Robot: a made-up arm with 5 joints.
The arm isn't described. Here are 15 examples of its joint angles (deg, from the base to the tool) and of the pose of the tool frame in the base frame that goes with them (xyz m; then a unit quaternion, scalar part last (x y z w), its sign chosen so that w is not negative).
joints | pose
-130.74 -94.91 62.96 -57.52 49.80 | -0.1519 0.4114 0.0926 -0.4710 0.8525 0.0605 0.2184
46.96 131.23 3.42 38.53 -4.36 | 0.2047 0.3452 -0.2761 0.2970 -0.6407 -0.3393 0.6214
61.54 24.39 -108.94 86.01 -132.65 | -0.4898 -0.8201 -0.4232 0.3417 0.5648 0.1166 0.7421
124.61 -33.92 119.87 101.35 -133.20 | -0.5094 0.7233 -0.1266 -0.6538 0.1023 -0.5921 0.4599
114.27 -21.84 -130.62 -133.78 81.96 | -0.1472 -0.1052 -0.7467 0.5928 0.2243 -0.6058 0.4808
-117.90 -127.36 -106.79 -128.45 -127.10 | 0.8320 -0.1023 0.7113 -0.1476 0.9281 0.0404 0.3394
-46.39 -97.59 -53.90 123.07 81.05 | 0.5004 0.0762 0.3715 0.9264 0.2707 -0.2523 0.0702
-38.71 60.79 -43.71 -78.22 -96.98 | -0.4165 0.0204 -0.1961 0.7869 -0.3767 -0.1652 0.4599
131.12 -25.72 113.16 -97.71 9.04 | -0.3119 0.5157 -0.3542 0.1780 -0.8196 0.0523 0.5420
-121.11 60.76 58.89 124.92 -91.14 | 0.3041 -0.3200 0.1960 0.2985 0.5904 0.7251 0.1912
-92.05 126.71 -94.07 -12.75 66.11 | -0.1294 -0.5365 0.6522 -0.0884 0.0603 -0.9887 0.1054
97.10 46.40 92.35 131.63 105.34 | 0.1486 0.6648 -0.3192 0.9033 0.2189 0.1992 0.3105
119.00 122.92 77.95 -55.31 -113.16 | 0.8679 0.3091 -0.2276 0.0628 0.2640 0.8477 0.4559
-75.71 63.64 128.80 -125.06 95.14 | 0.2081 -0.6960 0.6490 0.4420 -0.3982 -0.0534 0.8020
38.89 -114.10 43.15 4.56 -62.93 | 0.1036 -0.3896 0.6140 -0.3774 0.5361 0.1984 0.7286
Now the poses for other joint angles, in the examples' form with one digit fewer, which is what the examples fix.
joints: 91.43 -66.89 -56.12 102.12 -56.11
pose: 0.588 -0.411 -0.297 0.089 0.627 0.766 0.111
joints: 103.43 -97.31 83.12 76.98 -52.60
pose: -0.266 -0.338 -0.010 -0.501 0.166 0.354 0.772
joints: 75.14 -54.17 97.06 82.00 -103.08
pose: -0.629 0.083 -0.125 -0.732 0.038 -0.356 0.579
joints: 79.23 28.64 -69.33 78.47 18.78
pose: -0.418 -0.277 -0.276 0.722 -0.145 0.624 0.261
